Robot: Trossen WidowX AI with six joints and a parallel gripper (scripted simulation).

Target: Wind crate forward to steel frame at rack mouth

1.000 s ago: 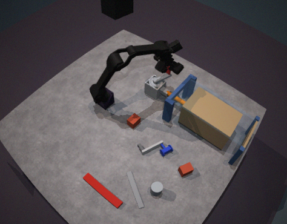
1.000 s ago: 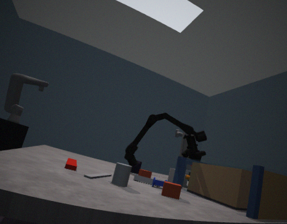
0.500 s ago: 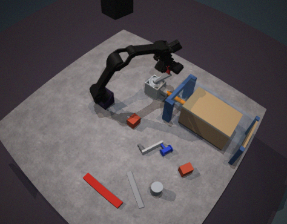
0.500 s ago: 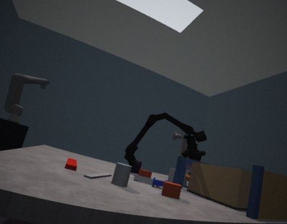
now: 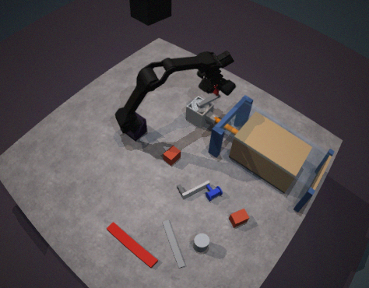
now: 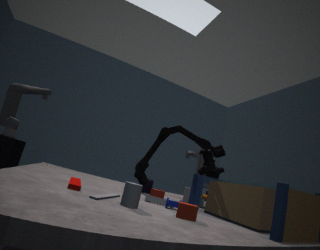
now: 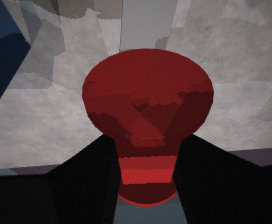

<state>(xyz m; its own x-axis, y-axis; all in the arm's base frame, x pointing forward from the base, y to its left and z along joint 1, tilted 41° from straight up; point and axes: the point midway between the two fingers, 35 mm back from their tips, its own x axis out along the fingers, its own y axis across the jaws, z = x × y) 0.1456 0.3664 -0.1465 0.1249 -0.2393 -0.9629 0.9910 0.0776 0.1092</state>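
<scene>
Now: the winch handle with red knob 60 mm to the right of my gripper tip and 30 mm below it. From my gripper tip the other things lie so: blue t-shaped piece: 300 mm ahead, 360 mm to the right, 120 mm below; grey strip: 360 mm ahead, 620 mm to the right, 130 mm below; grey winch: 30 mm behind, 130 mm to the right, 100 mm below.
</scene>
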